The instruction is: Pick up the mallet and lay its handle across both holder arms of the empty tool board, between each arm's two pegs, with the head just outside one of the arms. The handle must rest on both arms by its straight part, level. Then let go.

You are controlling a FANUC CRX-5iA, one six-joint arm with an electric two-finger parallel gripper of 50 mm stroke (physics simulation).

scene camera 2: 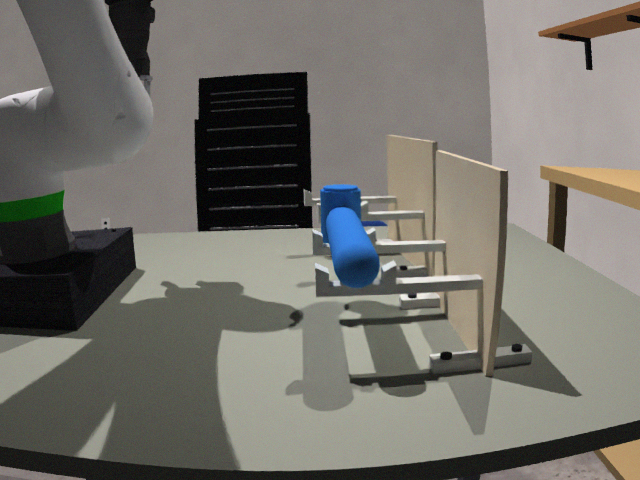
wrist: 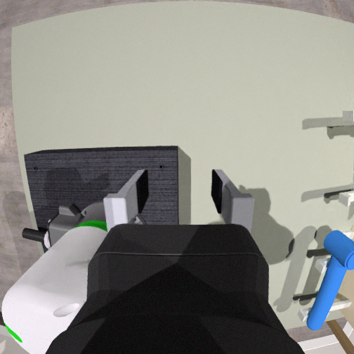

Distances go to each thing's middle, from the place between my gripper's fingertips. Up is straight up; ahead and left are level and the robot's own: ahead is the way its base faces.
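From the blue mallet (scene camera 2: 356,263), my hand's 270 mm to the left and 360 mm short of it, and it's 160 mm above the mallet too.
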